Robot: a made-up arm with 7 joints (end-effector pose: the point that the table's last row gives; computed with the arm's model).
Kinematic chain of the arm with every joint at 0, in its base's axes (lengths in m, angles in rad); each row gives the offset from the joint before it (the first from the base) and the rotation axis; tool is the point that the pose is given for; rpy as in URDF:
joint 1: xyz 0 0 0.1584 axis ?
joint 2: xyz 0 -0.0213 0.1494 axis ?
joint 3: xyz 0 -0.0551 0.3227 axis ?
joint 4: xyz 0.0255 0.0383 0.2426 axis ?
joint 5: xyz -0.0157 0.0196 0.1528 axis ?
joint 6: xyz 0 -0.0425 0.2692 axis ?
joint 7: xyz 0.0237 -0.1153 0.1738 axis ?
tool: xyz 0 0 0 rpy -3.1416 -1.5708 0
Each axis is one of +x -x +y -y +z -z.
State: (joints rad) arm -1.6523 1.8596 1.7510 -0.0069 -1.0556 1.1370 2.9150
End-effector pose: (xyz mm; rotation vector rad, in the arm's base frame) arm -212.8 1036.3 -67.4 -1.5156 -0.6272 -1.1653
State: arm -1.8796 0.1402 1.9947 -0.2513 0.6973 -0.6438 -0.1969
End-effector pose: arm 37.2 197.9 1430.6 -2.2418 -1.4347 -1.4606
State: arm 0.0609 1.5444 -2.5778 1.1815 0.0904 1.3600 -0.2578
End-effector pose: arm -898.1 -253.1 -74.2 0.2618 -2.7818 0.8227
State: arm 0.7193 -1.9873 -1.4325 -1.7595 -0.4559 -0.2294 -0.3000
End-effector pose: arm 55.2 643.4 304.6 0.7702 1.6357 1.5857
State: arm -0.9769 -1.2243 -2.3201 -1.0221 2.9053 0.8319 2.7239
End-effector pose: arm 647.7 -822.1 264.6 0.2257 2.5247 0.4289
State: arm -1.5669 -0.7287 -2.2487 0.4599 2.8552 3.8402 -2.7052
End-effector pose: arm -293.6 -652.7 849.0 -1.2638 -1.7088 -0.9526
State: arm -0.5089 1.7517 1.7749 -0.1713 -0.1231 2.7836 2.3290
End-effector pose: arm -806.1 230.4 274.6 -0.0594 -1.7009 1.3975
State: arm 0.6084 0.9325 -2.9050 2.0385 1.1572 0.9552 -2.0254
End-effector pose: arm -366.7 -338.4 64.6 -2.1636 1.9379 -1.1459
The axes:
joint 1: +z
joint 2: -y
joint 3: +z
joint 4: +y
joint 5: +z
joint 6: -y
joint 7: +x

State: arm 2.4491 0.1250 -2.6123 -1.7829 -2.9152 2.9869 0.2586
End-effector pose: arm -83.6 272.8 851.5 -0.2150 -0.2170 0.0889
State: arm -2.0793 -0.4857 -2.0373 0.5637 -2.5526 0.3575 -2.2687
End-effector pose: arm -647.0 -291.7 1256.2 0.5798 0.4485 0.4572
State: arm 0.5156 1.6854 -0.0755 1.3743 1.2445 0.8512 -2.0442
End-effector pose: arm -448.0 -509.3 816.6 -0.5801 0.5989 2.6444
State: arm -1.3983 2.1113 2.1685 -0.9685 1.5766 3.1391 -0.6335
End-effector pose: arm -298.2 678.5 -92.8 -0.8311 0.1089 -1.1644
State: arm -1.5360 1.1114 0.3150 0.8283 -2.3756 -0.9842 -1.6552
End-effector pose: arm 23.8 878.9 965.7 1.1455 -2.2299 -0.4867
